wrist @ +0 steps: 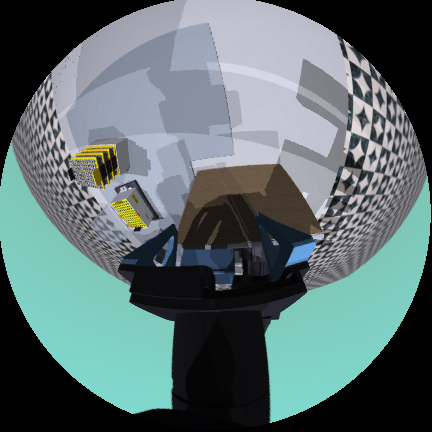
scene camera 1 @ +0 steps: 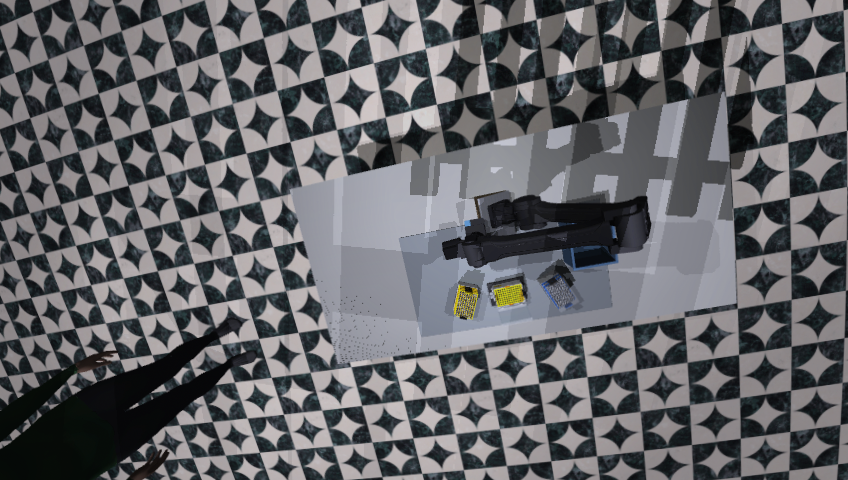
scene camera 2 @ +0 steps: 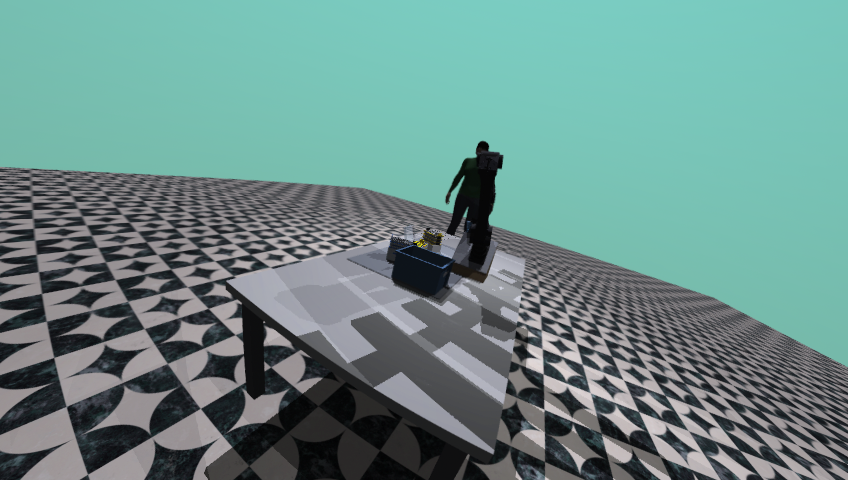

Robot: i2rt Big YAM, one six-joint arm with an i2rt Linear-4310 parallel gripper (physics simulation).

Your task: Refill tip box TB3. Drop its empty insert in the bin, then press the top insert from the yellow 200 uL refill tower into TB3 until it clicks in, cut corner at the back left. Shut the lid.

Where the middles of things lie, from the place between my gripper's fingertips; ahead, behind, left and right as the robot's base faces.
Labels:
My hand is 42 cm to the right of the blue bin (scene camera 2: pixel 429 271), 12 cm above it and 11 cm short of it.

